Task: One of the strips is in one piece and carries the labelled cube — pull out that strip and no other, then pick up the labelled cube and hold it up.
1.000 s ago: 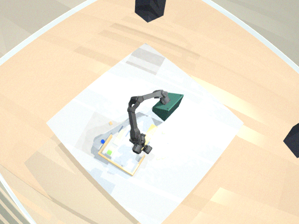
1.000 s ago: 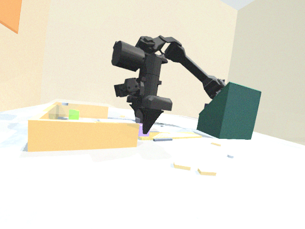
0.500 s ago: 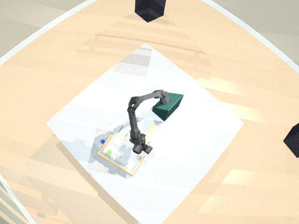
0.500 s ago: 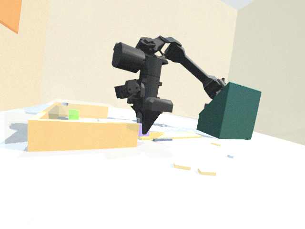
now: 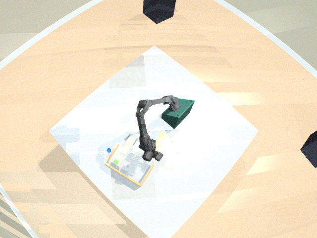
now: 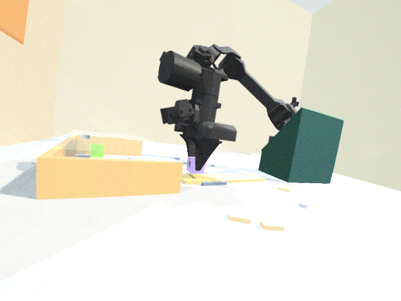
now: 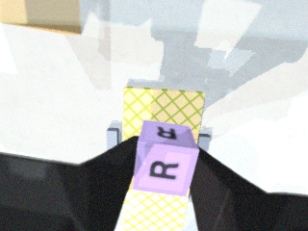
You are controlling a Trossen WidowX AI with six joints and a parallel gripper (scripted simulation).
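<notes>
Now: the gridded strip 9 cm behind my gripper tip, 3 cm to the right of it and 2 cm below it. The rest, counted from my gripper tip: purple cube marked r 1 cm above.
</notes>
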